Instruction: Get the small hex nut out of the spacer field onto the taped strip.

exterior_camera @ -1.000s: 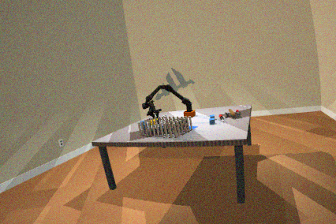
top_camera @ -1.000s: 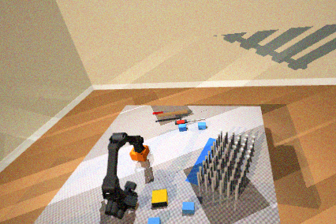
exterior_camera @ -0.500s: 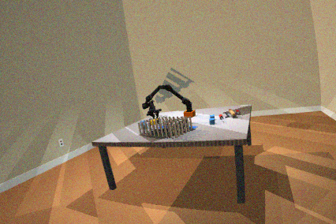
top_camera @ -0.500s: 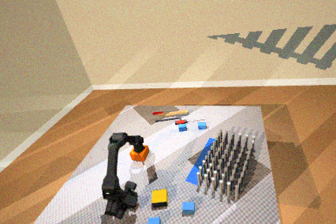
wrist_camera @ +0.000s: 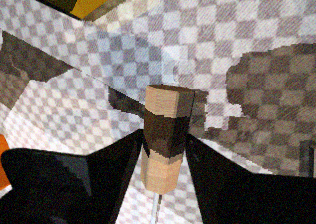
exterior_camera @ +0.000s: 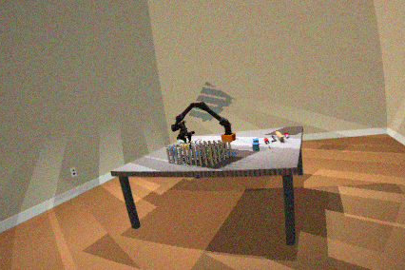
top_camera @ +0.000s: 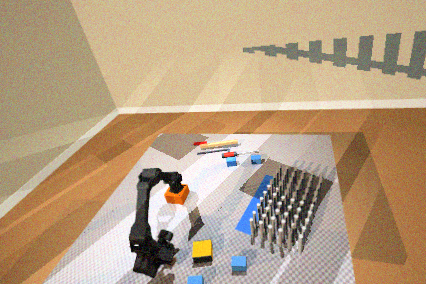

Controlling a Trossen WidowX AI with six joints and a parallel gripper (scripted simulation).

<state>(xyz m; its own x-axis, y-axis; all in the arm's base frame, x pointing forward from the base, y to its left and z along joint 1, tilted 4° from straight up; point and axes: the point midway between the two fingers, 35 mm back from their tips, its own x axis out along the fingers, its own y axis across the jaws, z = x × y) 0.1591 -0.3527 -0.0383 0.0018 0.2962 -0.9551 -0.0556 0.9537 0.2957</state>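
My gripper tip is 110 mm past the wooden-handled rod and 10 mm to the left of it. The rest, counted from my gripper tip: yellow block (140 mm ahead, 90 mm to the left, 10 mm above); then blue taped strip (450 mm to the left, 280 mm ahead, 10 mm below).
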